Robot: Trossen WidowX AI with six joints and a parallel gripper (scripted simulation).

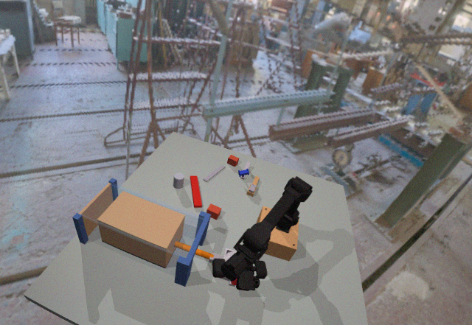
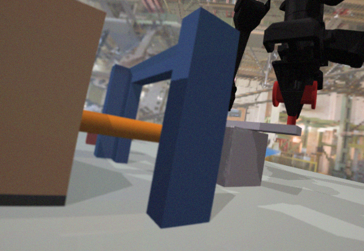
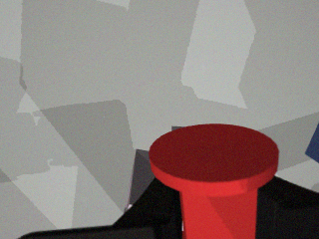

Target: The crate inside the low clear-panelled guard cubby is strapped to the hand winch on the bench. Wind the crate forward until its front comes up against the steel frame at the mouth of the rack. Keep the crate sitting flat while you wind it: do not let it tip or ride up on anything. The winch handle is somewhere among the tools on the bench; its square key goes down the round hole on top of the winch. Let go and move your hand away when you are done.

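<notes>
Now: gripper tip 10 mm short of the winch handle with red knob, 40 mm to the left of it and 10 mm above it. Also, from my gripper tip: grey winch: 10 mm ahead, 110 mm to the right, 80 mm below; then blue steel frame: 180 mm ahead, 90 mm to the right, 10 mm below; then red bar: 340 mm ahead, 470 mm to the right, 110 mm below.
</notes>
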